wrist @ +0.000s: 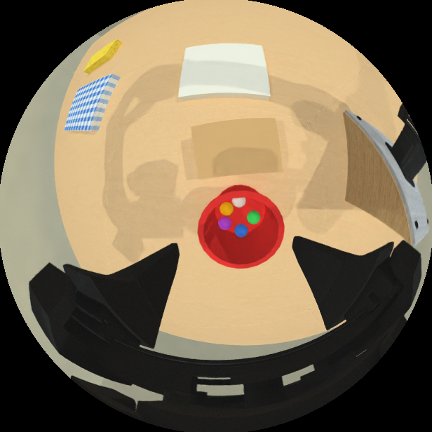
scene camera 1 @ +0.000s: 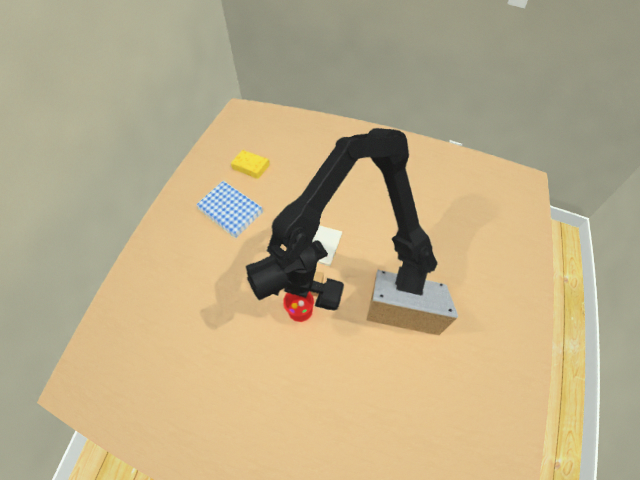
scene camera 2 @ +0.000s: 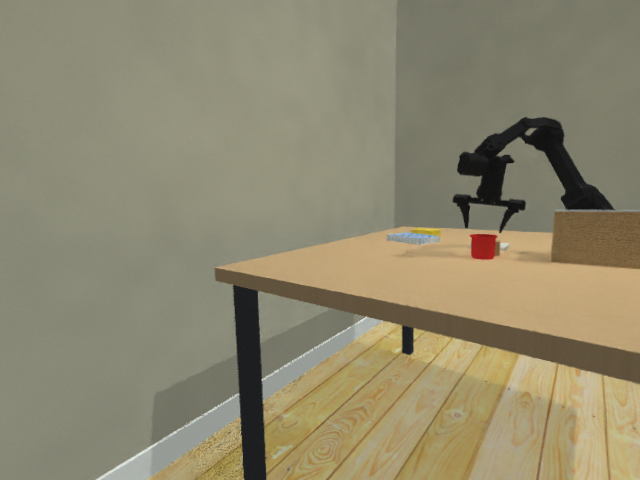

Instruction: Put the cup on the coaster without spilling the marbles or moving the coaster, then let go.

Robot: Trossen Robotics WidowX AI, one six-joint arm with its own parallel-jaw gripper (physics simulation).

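Places are measured from the arm's base along level axes (x ahead, y left, z up), in centimetres.
Pixels of known places: gripper, between the fingertips: (scene camera 1: 296, 299) (scene camera 2: 482, 230); arm's base, origin of its link: (scene camera 1: 409, 288) (scene camera 2: 591, 234).
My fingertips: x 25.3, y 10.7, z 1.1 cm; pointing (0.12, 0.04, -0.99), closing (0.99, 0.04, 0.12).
Note:
For each thing: its middle in the pictures, then the offset to it from my fingertips.
- red cup, middle of its body: (scene camera 1: 299, 306) (scene camera 2: 483, 246) dx -0.3, dy -0.1, dz -4.9 cm
- white square coaster, middle of its body: (scene camera 1: 317, 243) (scene camera 2: 489, 246) dx +1.4, dy -20.2, dz -7.7 cm
- tan block, middle of its body: (scene camera 1: 306, 282) (scene camera 2: 485, 247) dx +0.2, dy -7.3, dz -6.2 cm
- blue checked cloth, middle of its body: (scene camera 1: 229, 208) (scene camera 2: 412, 238) dx +31.0, dy -24.2, dz -7.1 cm
- yellow sponge, middle of its body: (scene camera 1: 250, 164) (scene camera 2: 425, 232) dx +31.9, dy -42.8, dz -6.9 cm
The red cup (scene camera 1: 299, 316) (scene camera 2: 483, 248) (wrist: 241, 252) stands upright on the table. Several coloured marbles (wrist: 241, 230) lie inside it at the bottom. My gripper (scene camera 2: 483, 229) (wrist: 238, 246) is open and empty, pointing down. Its fingertips are above the cup's rim in the scene camera 2 view, one to either side of the cup in the wrist view. In the scene camera 1 view the arm hides the fingers and part of the cup. The white square coaster (scene camera 1: 332, 242) (scene camera 2: 505, 246) (wrist: 225, 72) lies flat, apart from the cup, partly hidden by the arm in that view.
A tan block (scene camera 2: 497, 248) (wrist: 237, 137) stands between the cup and the coaster. A blue checked cloth (scene camera 1: 230, 208) (scene camera 2: 413, 238) (wrist: 91, 104) and a yellow sponge (scene camera 1: 250, 163) (wrist: 103, 56) lie farther off. The arm's base box (scene camera 1: 408, 316) (wrist: 372, 175) stands to the right.

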